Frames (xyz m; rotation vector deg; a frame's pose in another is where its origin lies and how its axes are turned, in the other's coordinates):
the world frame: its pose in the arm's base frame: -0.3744 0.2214 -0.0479 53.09 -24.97 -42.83
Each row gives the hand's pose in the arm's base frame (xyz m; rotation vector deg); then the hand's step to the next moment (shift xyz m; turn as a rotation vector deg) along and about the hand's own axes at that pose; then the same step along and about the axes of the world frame.
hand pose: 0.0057 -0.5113 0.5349 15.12 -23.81 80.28
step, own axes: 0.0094 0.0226 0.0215 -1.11 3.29 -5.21
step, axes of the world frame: -0.0177 0.0103 0.0253 -3.23 -4.92 -2.15
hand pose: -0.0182 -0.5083 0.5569 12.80 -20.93 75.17
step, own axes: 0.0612 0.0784 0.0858 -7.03 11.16 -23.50
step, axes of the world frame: -0.0796 0.0709 0.0768 -10.44 -22.52 -10.50
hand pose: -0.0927 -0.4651 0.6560 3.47 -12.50 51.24
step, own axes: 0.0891 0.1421 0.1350 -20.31 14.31 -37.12
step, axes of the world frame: -0.1512 0.1442 0.0519 -11.80 -41.75 -10.62
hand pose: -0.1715 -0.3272 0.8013 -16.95 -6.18 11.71
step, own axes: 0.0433 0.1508 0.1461 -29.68 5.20 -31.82
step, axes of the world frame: -0.1423 0.1523 -0.0502 -10.41 -42.43 3.40
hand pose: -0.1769 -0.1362 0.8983 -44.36 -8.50 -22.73
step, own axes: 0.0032 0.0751 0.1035 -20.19 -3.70 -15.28
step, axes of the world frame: -0.0652 0.0806 -0.0749 -8.60 -22.28 9.18
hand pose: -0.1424 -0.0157 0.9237 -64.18 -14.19 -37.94
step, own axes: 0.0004 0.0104 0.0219 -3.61 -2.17 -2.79
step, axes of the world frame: -0.0099 0.0138 -0.0174 -1.79 -3.59 3.08
